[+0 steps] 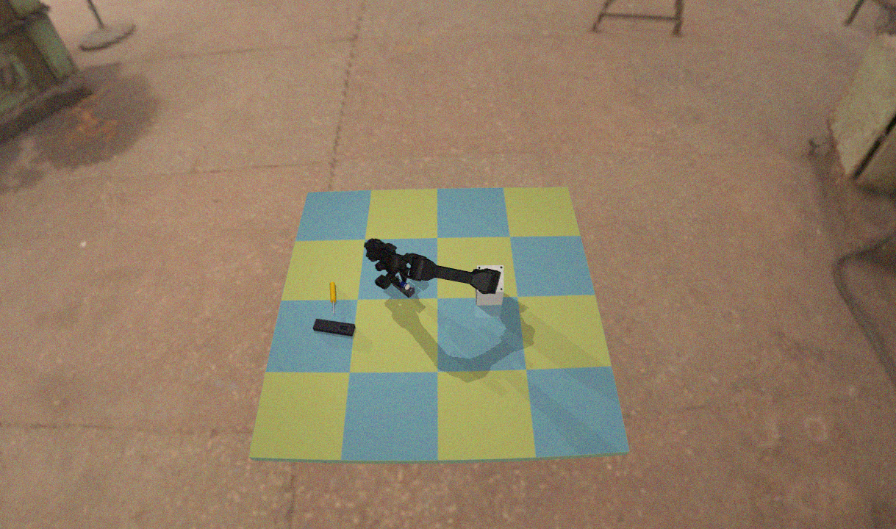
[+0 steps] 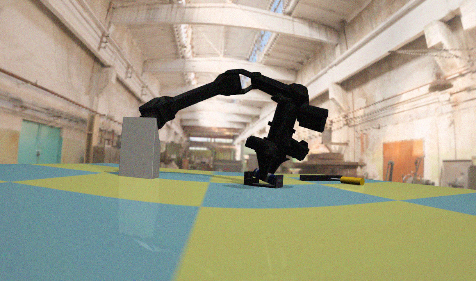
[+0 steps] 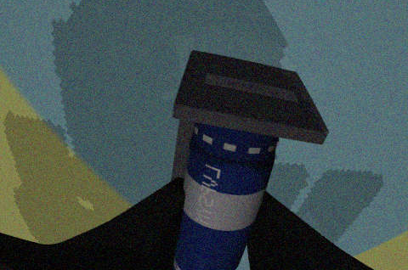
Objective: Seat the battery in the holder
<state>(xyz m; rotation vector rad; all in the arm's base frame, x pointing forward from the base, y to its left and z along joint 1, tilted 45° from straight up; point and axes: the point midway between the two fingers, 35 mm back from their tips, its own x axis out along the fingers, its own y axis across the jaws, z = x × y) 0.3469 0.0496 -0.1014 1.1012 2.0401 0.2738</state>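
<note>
Right now the battery is 10 mm above my gripper tip. The rest, counted from my gripper tip: yellow-handled screwdriver: 280 mm ahead, 80 mm to the left, 10 mm below.
</note>
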